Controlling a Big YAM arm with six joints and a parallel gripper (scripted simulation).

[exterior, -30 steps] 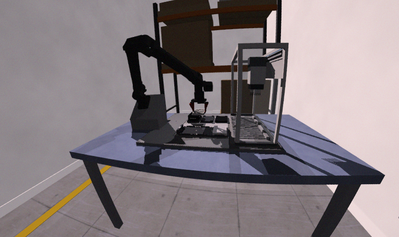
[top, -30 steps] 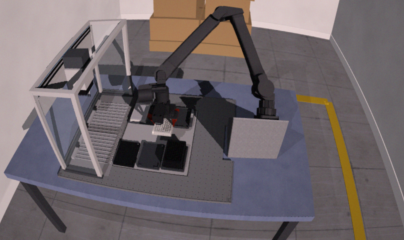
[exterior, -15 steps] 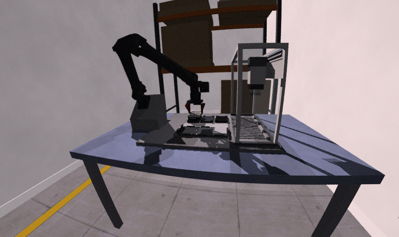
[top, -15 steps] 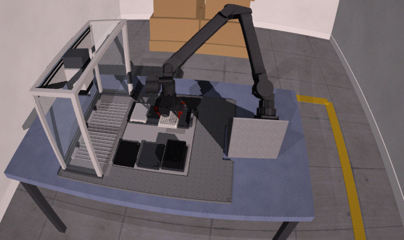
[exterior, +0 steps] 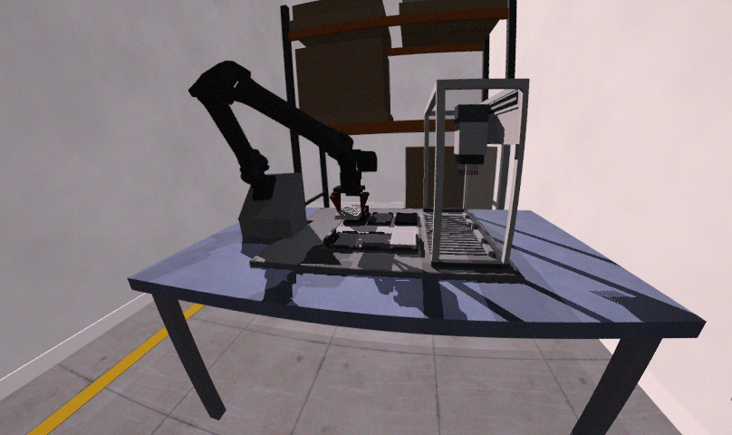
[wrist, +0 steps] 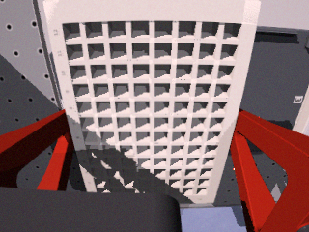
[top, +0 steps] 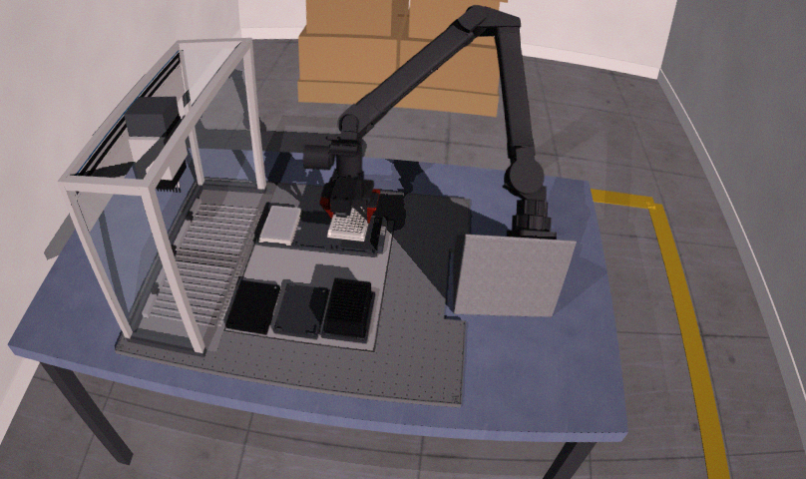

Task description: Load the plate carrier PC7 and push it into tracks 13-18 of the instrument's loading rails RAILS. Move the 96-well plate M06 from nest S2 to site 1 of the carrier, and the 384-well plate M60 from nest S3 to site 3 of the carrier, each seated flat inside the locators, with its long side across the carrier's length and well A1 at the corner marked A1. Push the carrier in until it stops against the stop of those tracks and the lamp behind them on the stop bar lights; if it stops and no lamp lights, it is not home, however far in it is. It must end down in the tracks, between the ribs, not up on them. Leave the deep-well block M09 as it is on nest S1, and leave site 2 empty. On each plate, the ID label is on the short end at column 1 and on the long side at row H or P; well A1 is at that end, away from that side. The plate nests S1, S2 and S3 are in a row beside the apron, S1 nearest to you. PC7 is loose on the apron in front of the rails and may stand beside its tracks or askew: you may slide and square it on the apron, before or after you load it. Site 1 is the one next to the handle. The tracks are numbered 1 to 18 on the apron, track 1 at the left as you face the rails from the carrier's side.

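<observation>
My hand is 8 cm short of the dark plate carrier PC7, 8 cm above it and 5 cm to the left of it. The rest, counted from my hand: white 96-well plate M06: right at my hand; then plate nest S2: 21 cm to the left, 11 cm ahead, 9 cm below; then black nest S3: 22 cm ahead, 20 cm to the left, 9 cm below.
</observation>
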